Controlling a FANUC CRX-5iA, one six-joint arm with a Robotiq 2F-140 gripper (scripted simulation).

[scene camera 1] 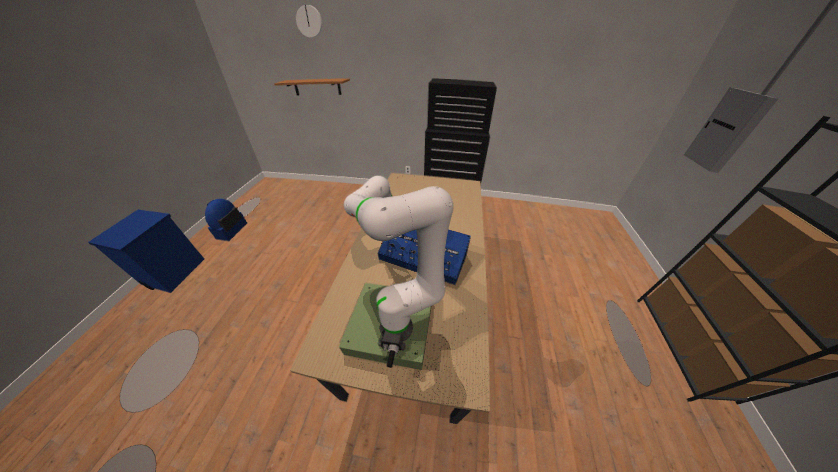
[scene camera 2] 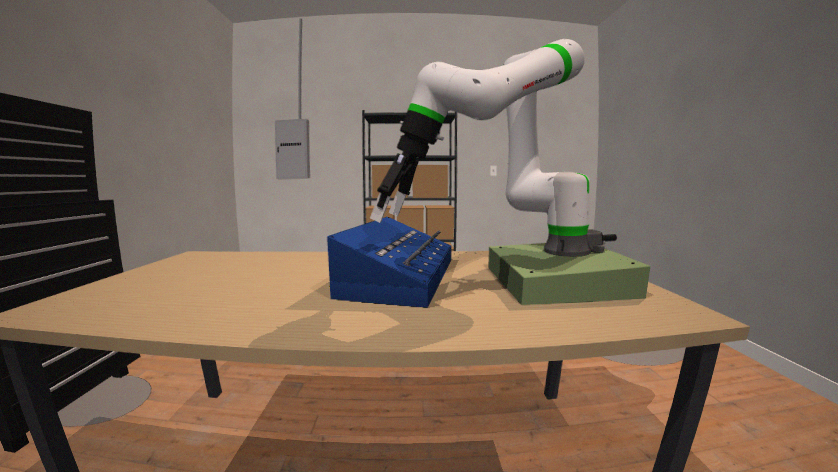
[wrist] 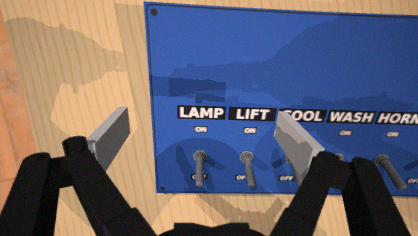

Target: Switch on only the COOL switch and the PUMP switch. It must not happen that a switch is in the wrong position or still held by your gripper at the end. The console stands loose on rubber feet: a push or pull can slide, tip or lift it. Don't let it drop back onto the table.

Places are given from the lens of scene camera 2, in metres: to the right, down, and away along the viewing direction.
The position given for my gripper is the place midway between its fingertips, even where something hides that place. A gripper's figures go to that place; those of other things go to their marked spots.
my gripper (scene camera 2: 385, 217): -0.09, -0.05, 0.83
blue console (scene camera 2: 367, 263): -0.13, 0.07, 0.78
